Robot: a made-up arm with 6 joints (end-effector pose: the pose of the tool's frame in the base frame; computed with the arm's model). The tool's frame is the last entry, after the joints. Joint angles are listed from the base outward.
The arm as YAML. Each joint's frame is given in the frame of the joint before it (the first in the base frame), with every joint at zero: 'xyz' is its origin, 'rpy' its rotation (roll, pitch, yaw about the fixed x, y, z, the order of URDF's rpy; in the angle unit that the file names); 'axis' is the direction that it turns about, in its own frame. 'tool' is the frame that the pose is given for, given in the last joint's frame.
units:
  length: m
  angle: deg
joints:
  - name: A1
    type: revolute
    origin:
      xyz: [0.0, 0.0, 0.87]
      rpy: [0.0, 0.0, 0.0]
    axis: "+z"
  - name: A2
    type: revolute
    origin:
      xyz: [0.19, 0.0, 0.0]
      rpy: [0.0, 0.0, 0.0]
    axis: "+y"
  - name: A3
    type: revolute
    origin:
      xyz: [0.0, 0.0, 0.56]
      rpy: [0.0, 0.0, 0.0]
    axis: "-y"
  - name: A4
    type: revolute
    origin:
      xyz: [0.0, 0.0, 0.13]
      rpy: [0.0, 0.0, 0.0]
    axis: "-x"
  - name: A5
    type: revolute
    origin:
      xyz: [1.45, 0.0, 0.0]
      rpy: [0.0, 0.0, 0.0]
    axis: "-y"
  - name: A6
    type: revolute
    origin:
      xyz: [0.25, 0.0, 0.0]
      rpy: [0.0, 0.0, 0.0]
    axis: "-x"
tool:
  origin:
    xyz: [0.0, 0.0, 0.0]
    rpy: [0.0, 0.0, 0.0]
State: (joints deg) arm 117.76 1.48 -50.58 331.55 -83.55 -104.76
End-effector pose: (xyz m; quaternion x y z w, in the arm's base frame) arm -0.5908 0.8683 0.2098 -0.2897 0.6823 -0.3154 0.5924
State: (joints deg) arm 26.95 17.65 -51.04 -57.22 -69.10 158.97
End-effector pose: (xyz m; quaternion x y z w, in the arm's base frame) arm 0.7333 0.5931 -0.0290 -0.2517 0.0916 0.9065 0.3262
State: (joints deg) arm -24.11 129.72 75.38 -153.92 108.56 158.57
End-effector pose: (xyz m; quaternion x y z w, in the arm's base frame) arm 1.1918 -0.6475 -0.6496 0.0270 0.9426 -0.3115 0.1172
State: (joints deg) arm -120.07 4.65 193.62 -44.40 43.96 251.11
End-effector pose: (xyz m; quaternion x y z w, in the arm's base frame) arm 0.5638 1.2162 0.9231 -0.2982 0.1393 0.7294 0.5997
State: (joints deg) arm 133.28 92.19 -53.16 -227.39 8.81 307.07
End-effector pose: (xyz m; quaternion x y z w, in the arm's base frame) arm 0.3821 -0.4469 -0.2019 0.7183 -0.1828 -0.4569 0.4918
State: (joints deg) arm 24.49 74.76 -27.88 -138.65 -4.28 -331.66
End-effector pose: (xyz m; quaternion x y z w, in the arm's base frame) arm 0.4490 0.2181 -0.6724 0.4341 0.5530 -0.5280 0.4764
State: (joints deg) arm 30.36 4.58 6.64 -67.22 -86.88 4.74
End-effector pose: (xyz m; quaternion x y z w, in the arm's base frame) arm 1.3472 1.0559 1.5141 0.2136 0.6228 0.5615 0.5012
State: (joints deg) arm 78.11 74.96 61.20 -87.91 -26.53 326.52
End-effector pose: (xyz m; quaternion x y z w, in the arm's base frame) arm 0.3825 2.3582 0.7395 0.5005 0.7405 0.2845 0.3467
